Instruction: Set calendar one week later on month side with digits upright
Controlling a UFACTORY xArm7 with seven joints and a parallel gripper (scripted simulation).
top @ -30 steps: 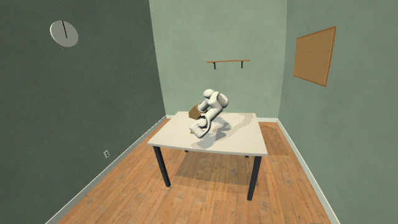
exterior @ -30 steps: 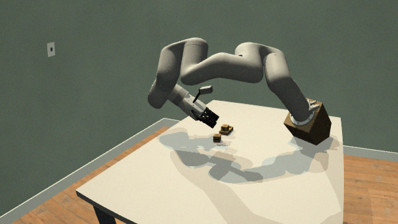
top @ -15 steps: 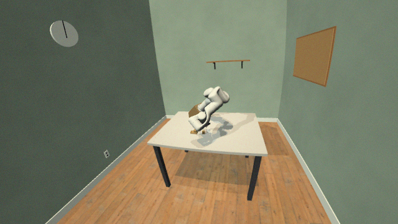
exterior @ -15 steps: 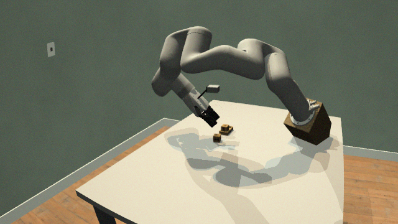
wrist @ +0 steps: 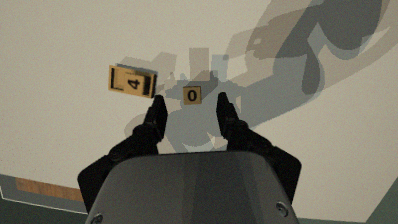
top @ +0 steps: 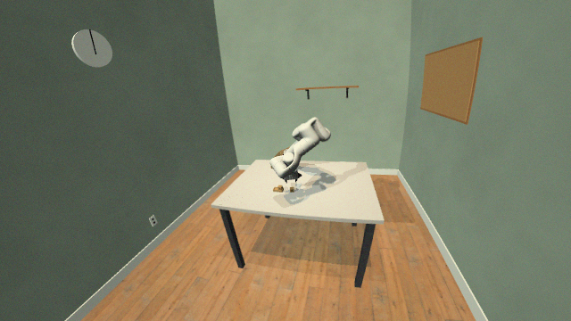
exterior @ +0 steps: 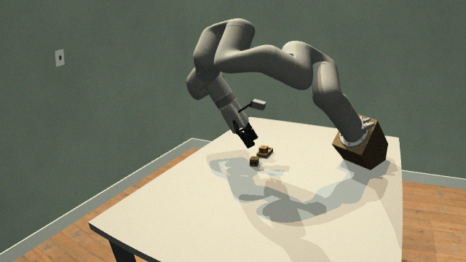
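The digit cube lies 1 cm behind my hand and 9 cm below it. From my hand the other things lie so: wooden calendar tray: 1 cm behind, 11 cm to the right, 9 cm below.
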